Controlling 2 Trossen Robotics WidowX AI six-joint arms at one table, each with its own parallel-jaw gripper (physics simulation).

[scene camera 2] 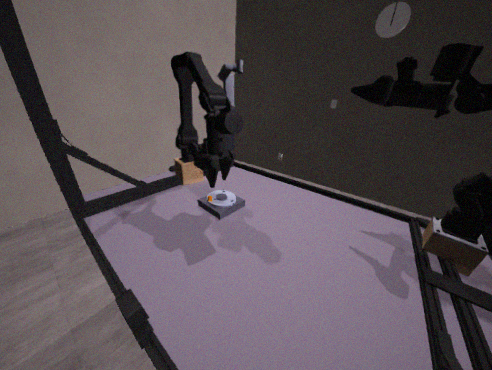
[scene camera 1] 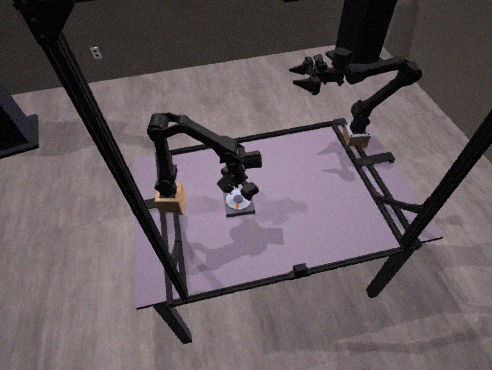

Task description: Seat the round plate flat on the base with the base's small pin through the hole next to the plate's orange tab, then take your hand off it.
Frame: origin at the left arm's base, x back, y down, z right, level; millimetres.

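Seen in the pictures: left gripper, fingertip midpoint: (scene camera 2: 218,183); right gripper, fingertip midpoint: (scene camera 2: 355,91) (scene camera 1: 290,76); left arm's base, link origin: (scene camera 2: 188,160) (scene camera 1: 168,191); right arm's base, link origin: (scene camera 2: 457,232) (scene camera 1: 357,129).
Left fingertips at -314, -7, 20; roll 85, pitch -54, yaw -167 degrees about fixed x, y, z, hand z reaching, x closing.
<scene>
Pixels of each thing's middle, then the offset from my left fingertips to it, as dx, dy, dz. "*": a spot on its surface instead. Level surfaces: height alone.
- round white plate, body centre: (scene camera 2: 221,196) (scene camera 1: 238,198) +24, +67, -25
- dark square base, body centre: (scene camera 2: 221,200) (scene camera 1: 238,201) +24, +86, -24
- lilac table top, surface height: dy +106
- small black block, surface spot: (scene camera 2: 132,306) (scene camera 1: 304,265) * -224, +52, +291
The round white plate (scene camera 1: 245,203) (scene camera 2: 230,200) with a grey hub lies on the dark square base (scene camera 1: 240,213) (scene camera 2: 220,212). Its orange tab (scene camera 1: 237,206) (scene camera 2: 210,199) is at the plate's near side in scene camera 1 and at its left in scene camera 2. The pin and its hole are too small to make out, and a slight tilt cannot be ruled out. My left gripper (scene camera 1: 238,190) (scene camera 2: 219,183) is open and empty, pointing down close above the plate. Its fingers hide the plate's far edge in scene camera 1. My right gripper (scene camera 1: 293,76) (scene camera 2: 354,90) is open and empty, raised far away.
The lilac table top (scene camera 1: 310,200) (scene camera 2: 280,300) is edged by dark rails. A small black block (scene camera 1: 300,270) (scene camera 2: 132,306) sits on the near rail. Wooden blocks (scene camera 1: 170,201) (scene camera 2: 189,172) carry the arm mounts. Dark frame posts rise at the table's corners.
</scene>
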